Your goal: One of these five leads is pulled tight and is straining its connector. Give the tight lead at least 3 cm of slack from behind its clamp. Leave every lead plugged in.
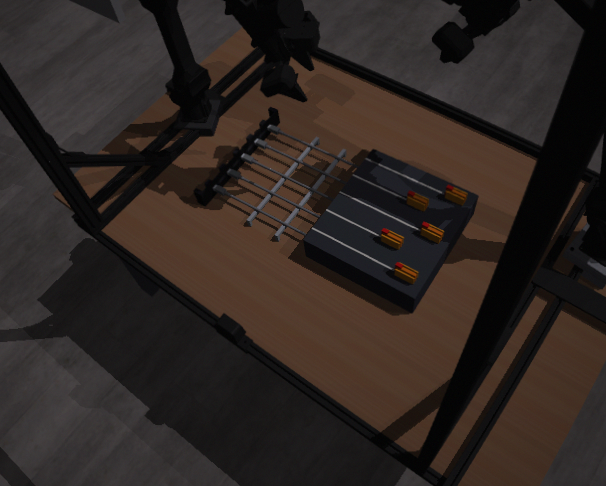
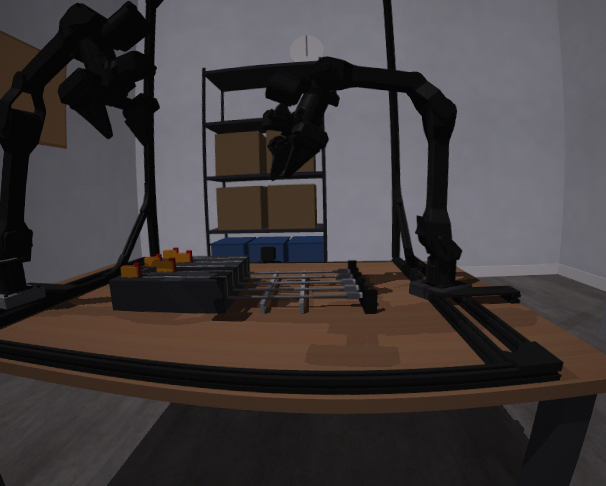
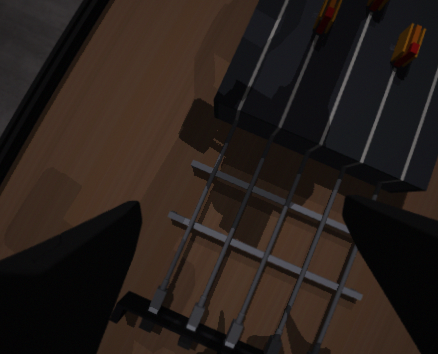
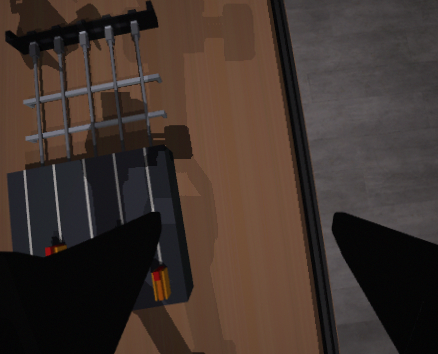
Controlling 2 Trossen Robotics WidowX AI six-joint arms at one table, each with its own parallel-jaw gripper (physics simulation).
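Places are measured from the left arm's base along level axes (x ahead, y left, z up), in centimetres.
Pixels of known places: left gripper, fingertip midpoint: [image 1: 308, 85] [image 2: 278, 178] [image 3: 242, 208]; right gripper, fingertip midpoint: [image 2: 129, 141] [image 4: 246, 221]; left arm's base, origin of the base link: [image 1: 197, 113] [image 2: 440, 283]; right arm's base, origin of the base link: [image 1: 600, 247] [image 2: 13, 290].
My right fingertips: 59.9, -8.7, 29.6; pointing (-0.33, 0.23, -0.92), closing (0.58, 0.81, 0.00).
Ahead of a thing's pixels: the offset from my right fingertips to its top centre, as dx, dy, dz. "spot": to the spot under its first point.
Five thin grey leads {spot: -34.5, -9.7, -30.2} [image 1: 283, 178] [image 3: 272, 240] [image 4: 90, 107] run from grey connectors {spot: -43.8, -4.9, -29.3} [image 1: 247, 157] [image 3: 196, 316] on a black strip [image 1: 202, 196] [image 4: 150, 17] to a dark box {-9.5, -21.0, -25.7} [image 1: 354, 275] [image 2: 167, 296] [image 4: 180, 240]. All five connectors appear seated. The leads continue as pale lines along the box top to orange clamps with red ends [image 1: 406, 273] [image 3: 410, 45] [image 4: 161, 284], at staggered distances. I cannot tell which lead is tight. My left gripper [image 1: 308, 84] [image 2: 281, 177] [image 3: 242, 208] is open, high above the lead area. My right gripper [image 2: 127, 140] [image 4: 246, 221] is open, high beyond the box's side.
Two grey crossbars {spot: -39.7, -21.0, -30.4} [image 1: 251, 218] [image 3: 352, 294] {-28.7, +2.9, -30.2} [image 4: 157, 78] lie across the leads' path between strip and box. A black frame rail [image 2: 253, 377] [image 4: 300, 150] runs along the table edge, with upright posts [image 1: 546, 167] at the corners. A shelf unit [image 2: 204, 151] stands behind the table.
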